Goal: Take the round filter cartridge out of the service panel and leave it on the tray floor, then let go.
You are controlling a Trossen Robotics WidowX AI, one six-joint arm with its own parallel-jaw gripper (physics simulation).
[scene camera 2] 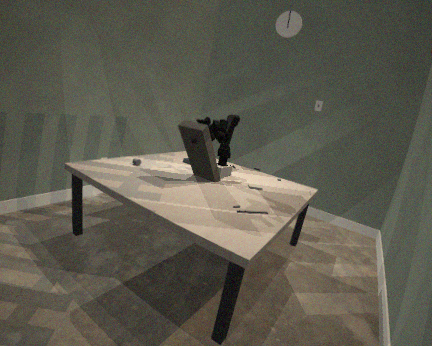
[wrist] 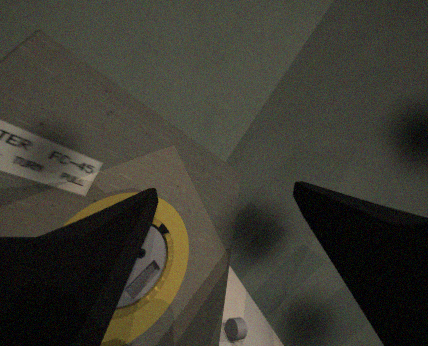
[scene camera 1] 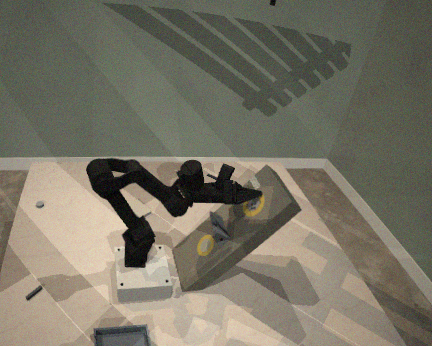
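Note:
The service panel is a grey-brown slab leaning on the table. The round grey filter cartridge sits in its upper yellow ring, partly covered by the left finger in the wrist view. My gripper is open and empty, in front of the panel's upper part. In the wrist view the left fingertip overlaps the ring, and the right one is off to the side, past the panel's edge. The dark tray partly shows at the bottom of scene camera 1.
A dark fin-like part sticks out from the panel between the filter ring and a lower yellow ring. A small cylinder lies on the table beyond the panel. A dark stick and a small grey piece lie left of the base.

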